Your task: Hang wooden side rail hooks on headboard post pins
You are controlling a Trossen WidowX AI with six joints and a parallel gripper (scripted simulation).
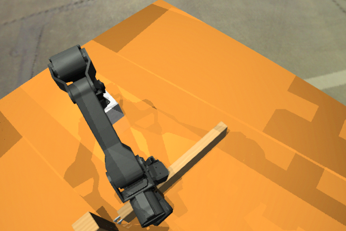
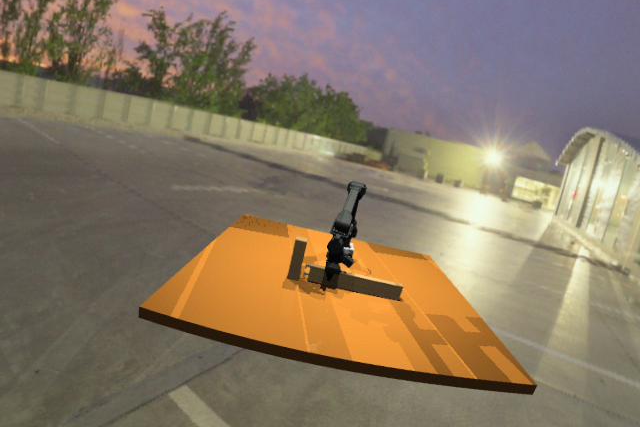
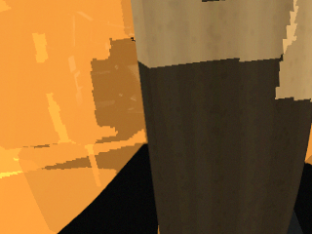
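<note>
Now: the headboard post 15 cm to the right of my gripper tip, 6 cm above it and 2 cm behind it.
</note>
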